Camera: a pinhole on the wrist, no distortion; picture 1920 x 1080 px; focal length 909.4 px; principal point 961.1 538.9 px. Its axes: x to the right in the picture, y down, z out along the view. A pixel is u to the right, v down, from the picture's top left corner.
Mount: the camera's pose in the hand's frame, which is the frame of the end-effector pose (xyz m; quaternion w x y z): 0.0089 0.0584 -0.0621 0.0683 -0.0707 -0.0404 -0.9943
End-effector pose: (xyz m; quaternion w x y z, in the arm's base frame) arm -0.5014 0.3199 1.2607 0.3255 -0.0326 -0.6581 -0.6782
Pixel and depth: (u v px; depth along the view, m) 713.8 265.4 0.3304
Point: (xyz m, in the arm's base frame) -0.5994 0.5072 1.5256
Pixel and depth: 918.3 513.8 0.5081
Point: -0.6876 0.6872 1.4703
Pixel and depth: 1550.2 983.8 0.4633
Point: -0.6051 0.7990 1.0887
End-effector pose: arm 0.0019 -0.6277 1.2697 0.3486 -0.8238 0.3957 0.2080
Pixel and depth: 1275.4 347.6 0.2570
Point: -0.1405 -0.5082 1.1163
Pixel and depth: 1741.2 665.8 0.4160
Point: -0.1849 -0.1849 1.1728
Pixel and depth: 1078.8 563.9 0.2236
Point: -0.0568 -0.5435 1.1250
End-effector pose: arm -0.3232 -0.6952 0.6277 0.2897 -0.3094 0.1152 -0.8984
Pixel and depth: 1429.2 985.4 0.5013
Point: -0.0066 -0.4855 1.0066
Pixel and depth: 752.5 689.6 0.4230
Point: -0.1994 -0.8382 0.9666
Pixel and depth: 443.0 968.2 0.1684
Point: -0.3480 -0.7850 0.7666
